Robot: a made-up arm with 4 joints. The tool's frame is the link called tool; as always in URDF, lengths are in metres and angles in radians. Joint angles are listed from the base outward.
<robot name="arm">
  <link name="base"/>
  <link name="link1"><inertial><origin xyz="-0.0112 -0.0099 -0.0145"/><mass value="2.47"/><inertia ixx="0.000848" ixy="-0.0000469" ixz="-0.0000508" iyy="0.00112" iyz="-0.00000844" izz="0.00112"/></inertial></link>
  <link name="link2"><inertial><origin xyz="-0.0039 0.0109 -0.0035"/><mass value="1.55"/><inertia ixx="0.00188" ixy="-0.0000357" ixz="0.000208" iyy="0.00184" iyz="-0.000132" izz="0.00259"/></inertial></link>
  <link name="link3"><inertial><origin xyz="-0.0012 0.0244 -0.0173"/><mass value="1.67"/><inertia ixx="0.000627" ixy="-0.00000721" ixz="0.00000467" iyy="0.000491" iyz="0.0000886" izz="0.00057"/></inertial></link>
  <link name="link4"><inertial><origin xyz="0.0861 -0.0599 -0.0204"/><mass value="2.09"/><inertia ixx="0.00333" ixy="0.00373" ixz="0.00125" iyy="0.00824" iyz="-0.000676" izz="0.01"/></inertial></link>
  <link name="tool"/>
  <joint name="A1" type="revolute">
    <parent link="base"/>
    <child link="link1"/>
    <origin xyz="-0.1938 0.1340 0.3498" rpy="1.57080 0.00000 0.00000"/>
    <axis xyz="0 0 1"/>
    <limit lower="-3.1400" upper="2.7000"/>
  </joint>
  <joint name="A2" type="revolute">
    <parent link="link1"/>
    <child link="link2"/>
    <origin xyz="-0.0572 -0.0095 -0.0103" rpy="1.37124 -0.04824 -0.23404"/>
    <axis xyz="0 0 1"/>
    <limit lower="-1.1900" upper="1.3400"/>
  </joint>
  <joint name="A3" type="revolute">
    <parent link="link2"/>
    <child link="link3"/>
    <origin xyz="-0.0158 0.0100 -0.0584" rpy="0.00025 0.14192 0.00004"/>
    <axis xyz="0 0 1"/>
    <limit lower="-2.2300" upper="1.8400"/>
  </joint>
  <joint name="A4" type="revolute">
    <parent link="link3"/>
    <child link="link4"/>
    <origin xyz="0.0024 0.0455 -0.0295" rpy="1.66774 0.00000 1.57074"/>
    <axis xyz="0 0 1"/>
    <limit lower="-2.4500" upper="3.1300"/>
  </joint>
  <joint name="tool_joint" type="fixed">
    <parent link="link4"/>
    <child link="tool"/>
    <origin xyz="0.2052 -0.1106 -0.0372" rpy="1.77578 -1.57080 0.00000"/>
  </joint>
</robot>
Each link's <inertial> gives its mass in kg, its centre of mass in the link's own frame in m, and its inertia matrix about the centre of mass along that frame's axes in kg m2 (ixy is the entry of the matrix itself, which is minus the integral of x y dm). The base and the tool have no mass. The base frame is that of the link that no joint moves.
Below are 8 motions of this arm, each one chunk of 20 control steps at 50 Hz.
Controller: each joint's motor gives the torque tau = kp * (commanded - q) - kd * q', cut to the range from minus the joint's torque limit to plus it. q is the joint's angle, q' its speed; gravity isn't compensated. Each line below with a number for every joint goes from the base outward.
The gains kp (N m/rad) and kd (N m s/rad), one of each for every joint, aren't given. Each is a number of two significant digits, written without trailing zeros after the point. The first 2 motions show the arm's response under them.
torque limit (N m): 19 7.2 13 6.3
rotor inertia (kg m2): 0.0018 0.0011 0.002 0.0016
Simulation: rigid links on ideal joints. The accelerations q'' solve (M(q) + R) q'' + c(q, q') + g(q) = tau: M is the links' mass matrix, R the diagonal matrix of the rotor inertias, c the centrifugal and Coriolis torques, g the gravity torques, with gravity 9.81 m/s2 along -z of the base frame. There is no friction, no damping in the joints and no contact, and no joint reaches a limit. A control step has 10 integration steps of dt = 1/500 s. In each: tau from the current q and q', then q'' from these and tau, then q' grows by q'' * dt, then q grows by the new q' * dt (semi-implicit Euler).
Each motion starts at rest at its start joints. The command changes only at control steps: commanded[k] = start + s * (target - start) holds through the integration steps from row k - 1 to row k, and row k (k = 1, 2, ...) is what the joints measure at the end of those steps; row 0 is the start. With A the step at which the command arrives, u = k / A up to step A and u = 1 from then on. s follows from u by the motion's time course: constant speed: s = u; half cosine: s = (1 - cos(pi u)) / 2; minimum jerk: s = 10 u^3 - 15 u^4 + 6 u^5; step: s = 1 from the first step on.
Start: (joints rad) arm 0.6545 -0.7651 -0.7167 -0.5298
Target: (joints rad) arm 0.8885 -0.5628 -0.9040 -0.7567
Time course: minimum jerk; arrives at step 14
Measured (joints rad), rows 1 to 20:
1: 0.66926 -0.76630 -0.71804 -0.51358
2: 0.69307 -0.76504 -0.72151 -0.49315
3: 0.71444 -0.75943 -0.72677 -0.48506
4: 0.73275 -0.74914 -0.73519 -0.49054
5: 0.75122 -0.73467 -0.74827 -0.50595
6: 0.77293 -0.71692 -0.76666 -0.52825
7: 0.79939 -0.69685 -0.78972 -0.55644
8: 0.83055 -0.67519 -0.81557 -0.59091
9: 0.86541 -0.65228 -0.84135 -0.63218
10: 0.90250 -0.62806 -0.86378 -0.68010
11: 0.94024 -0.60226 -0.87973 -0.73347
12: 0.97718 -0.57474 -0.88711 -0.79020
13: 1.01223 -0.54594 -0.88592 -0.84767
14: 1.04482 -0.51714 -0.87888 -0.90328
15: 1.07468 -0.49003 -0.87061 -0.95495
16: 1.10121 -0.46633 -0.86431 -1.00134
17: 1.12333 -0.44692 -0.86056 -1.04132
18: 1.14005 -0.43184 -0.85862 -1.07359
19: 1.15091 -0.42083 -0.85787 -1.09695
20: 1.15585 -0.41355 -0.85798 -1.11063
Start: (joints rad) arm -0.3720 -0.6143 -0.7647 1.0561
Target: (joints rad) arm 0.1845 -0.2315 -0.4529 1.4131
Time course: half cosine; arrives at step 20
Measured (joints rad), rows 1 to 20:
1: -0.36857 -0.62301 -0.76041 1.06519
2: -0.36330 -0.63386 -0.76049 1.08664
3: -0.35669 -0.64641 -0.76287 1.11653
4: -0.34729 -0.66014 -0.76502 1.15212
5: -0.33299 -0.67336 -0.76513 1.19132
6: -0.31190 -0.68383 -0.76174 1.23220
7: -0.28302 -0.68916 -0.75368 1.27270
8: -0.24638 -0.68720 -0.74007 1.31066
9: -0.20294 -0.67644 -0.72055 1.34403
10: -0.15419 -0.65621 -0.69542 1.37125
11: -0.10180 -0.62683 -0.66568 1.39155
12: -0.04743 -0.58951 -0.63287 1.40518
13: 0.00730 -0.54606 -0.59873 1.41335
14: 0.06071 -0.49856 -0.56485 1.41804
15: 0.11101 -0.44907 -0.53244 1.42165
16: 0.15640 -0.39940 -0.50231 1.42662
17: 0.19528 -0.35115 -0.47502 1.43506
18: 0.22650 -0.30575 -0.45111 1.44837
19: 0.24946 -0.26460 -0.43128 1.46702
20: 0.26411 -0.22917 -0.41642 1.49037
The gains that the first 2 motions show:
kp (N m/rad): 29 14 27 9.8
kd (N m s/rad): 0.75 0.8 0.68 0.33
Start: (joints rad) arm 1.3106 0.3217 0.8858 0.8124
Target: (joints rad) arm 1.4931 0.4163 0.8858 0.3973
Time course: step
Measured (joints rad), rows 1 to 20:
1: 1.35608 0.32569 0.86512 0.72738
2: 1.44231 0.32154 0.84535 0.57039
3: 1.52116 0.32113 0.83941 0.43907
4: 1.57110 0.33405 0.85004 0.37697
5: 1.59627 0.36046 0.87079 0.37326
6: 1.60933 0.39445 0.89351 0.39799
7: 1.61946 0.42990 0.91349 0.42797
8: 1.63011 0.46266 0.92904 0.45240
9: 1.64101 0.49041 0.93996 0.46908
10: 1.65044 0.51193 0.94656 0.47949
11: 1.65677 0.52670 0.94923 0.48570
12: 1.65907 0.53468 0.94840 0.48896
13: 1.65722 0.53615 0.94451 0.48966
14: 1.65166 0.53175 0.93810 0.48775
15: 1.64312 0.52237 0.92981 0.48320
16: 1.63244 0.50915 0.92037 0.47628
17: 1.62042 0.49337 0.91052 0.46760
18: 1.60784 0.47636 0.90097 0.45795
19: 1.59541 0.45939 0.89233 0.44817
20: 1.58385 0.44356 0.88506 0.43894

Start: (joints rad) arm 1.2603 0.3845 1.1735 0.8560
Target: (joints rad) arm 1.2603 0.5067 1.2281 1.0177
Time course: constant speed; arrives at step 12
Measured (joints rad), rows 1 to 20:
1: 1.27095 0.38507 1.16989 0.84417
2: 1.29274 0.38463 1.16646 0.82646
3: 1.31654 0.38532 1.16562 0.81930
4: 1.33778 0.38854 1.16779 0.82884
5: 1.35552 0.39465 1.17240 0.85314
6: 1.37053 0.40334 1.17858 0.88642
7: 1.38371 0.41402 1.18554 0.92268
8: 1.39536 0.42610 1.19275 0.95744
9: 1.40515 0.43902 1.19987 0.98808
10: 1.41242 0.45230 1.20667 1.01341
11: 1.41652 0.46553 1.21299 1.03317
12: 1.41706 0.47831 1.21866 1.04762
13: 1.41463 0.48976 1.22335 1.05568
14: 1.41008 0.49913 1.22647 1.05650
15: 1.40390 0.50592 1.22785 1.05079
16: 1.39641 0.50995 1.22760 1.04023
17: 1.38791 0.51132 1.22601 1.02685
18: 1.37878 0.51033 1.22342 1.01258
19: 1.36953 0.50738 1.22018 0.99901
20: 1.36072 0.50297 1.21662 0.98725

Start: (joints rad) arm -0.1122 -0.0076 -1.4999 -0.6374
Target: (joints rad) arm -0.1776 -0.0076 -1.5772 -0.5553
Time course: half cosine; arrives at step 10
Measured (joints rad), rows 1 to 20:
1: -0.10093 -0.01287 -1.50295 -0.61893
2: -0.08492 -0.01885 -1.51112 -0.58941
3: -0.07573 -0.02345 -1.52119 -0.56550
4: -0.07574 -0.02657 -1.53207 -0.54972
5: -0.08318 -0.02867 -1.54353 -0.53850
6: -0.09538 -0.03035 -1.55533 -0.52736
7: -0.11025 -0.03223 -1.56705 -0.51325
8: -0.12648 -0.03481 -1.57801 -0.49493
9: -0.14326 -0.03845 -1.58742 -0.47258
10: -0.15993 -0.04331 -1.59453 -0.44722
11: -0.17588 -0.04892 -1.59925 -0.42033
12: -0.19062 -0.05449 -1.60221 -0.39362
13: -0.20368 -0.05958 -1.60403 -0.36866
14: -0.21463 -0.06403 -1.60521 -0.34673
15: -0.22312 -0.06779 -1.60601 -0.32875
16: -0.22895 -0.07084 -1.60659 -0.31534
17: -0.23208 -0.07317 -1.60698 -0.30679
18: -0.23263 -0.07473 -1.60715 -0.30311
19: -0.23084 -0.07550 -1.60705 -0.30406
20: -0.22707 -0.07547 -1.60662 -0.30912

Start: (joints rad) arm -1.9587 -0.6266 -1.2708 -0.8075
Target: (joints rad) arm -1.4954 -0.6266 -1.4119 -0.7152
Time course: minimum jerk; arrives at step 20
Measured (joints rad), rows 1 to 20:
1: -1.97060 -0.63011 -1.26901 -0.81385
2: -1.99337 -0.63325 -1.26477 -0.81440
3: -2.01757 -0.63558 -1.26084 -0.79947
4: -2.03838 -0.63884 -1.26034 -0.76914
5: -2.05317 -0.64406 -1.26423 -0.72706
6: -2.06034 -0.65115 -1.27185 -0.67803
7: -2.05872 -0.65932 -1.28214 -0.62686
8: -2.04733 -0.66759 -1.29420 -0.57791
9: -2.02562 -0.67512 -1.30736 -0.53503
10: -1.99369 -0.68129 -1.32115 -0.50142
11: -1.95250 -0.68572 -1.33513 -0.47950
12: -1.90379 -0.68828 -1.34880 -0.47063
13: -1.84996 -0.68892 -1.36161 -0.47491
14: -1.79381 -0.68772 -1.37302 -0.49110
15: -1.73824 -0.68480 -1.38252 -0.51683
16: -1.68604 -0.68037 -1.38975 -0.54902
17: -1.63974 -0.67478 -1.39457 -0.58428
18: -1.60138 -0.66847 -1.39707 -0.61936
19: -1.57237 -0.66195 -1.39757 -0.65125
20: -1.55321 -0.65575 -1.39657 -0.67724

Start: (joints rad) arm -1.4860 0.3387 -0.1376 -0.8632
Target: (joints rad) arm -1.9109 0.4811 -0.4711 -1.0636
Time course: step
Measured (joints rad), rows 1 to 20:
1: -1.49756 0.40617 -0.28225 -0.87600
2: -1.56021 0.43787 -0.37396 -0.90721
3: -1.66773 0.45398 -0.42029 -0.94489
4: -1.80389 0.46319 -0.44741 -0.98383
5: -1.95270 0.46626 -0.46785 -1.01770
6: -2.09931 0.46284 -0.48621 -1.04035
7: -2.23034 0.45263 -0.50396 -1.04820
8: -2.33500 0.43566 -0.52147 -1.04094
9: -2.40627 0.41274 -0.53827 -1.02041
10: -2.44151 0.38585 -0.55310 -0.98949
11: -2.44236 0.35804 -0.56419 -0.95176
12: -2.41407 0.33290 -0.56988 -0.91185
13: -2.36443 0.31387 -0.56930 -0.87540
14: -2.30211 0.30343 -0.56269 -0.84824
15: -2.23521 0.30257 -0.55141 -0.83494
16: -2.17009 0.31071 -0.53746 -0.83772
17: -2.11114 0.32606 -0.52297 -0.85620
18: -2.06118 0.34617 -0.50968 -0.88793
19: -2.02191 0.36848 -0.49873 -0.92914
20: -1.99437 0.39076 -0.49060 -0.97543

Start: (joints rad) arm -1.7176 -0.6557 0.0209 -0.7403
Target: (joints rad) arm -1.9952 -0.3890 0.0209 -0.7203
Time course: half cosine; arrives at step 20
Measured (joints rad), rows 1 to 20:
1: -1.72491 -0.66277 0.01973 -0.74266
2: -1.74521 -0.67444 0.01287 -0.74528
3: -1.77652 -0.68802 0.00340 -0.74456
4: -1.81548 -0.70215 -0.00702 -0.73779
5: -1.85846 -0.71590 -0.01756 -0.72350
6: -1.90234 -0.72845 -0.02768 -0.70179
7: -1.94491 -0.73904 -0.03701 -0.67426
8: -1.98481 -0.74697 -0.04528 -0.64372
9: -2.02138 -0.75161 -0.05230 -0.61348
10: -2.05434 -0.75248 -0.05797 -0.58669
11: -2.08357 -0.74926 -0.06215 -0.56577
12: -2.10900 -0.74178 -0.06473 -0.55217
13: -2.13052 -0.73008 -0.06562 -0.54628
14: -2.14808 -0.71441 -0.06478 -0.54764
15: -2.16164 -0.69527 -0.06229 -0.55520
16: -2.17120 -0.67344 -0.05838 -0.56756
17: -2.17687 -0.64993 -0.05343 -0.58327
18: -2.17886 -0.62594 -0.04791 -0.60096
19: -2.17748 -0.60275 -0.04229 -0.61946
20: -2.17313 -0.58161 -0.03701 -0.63773

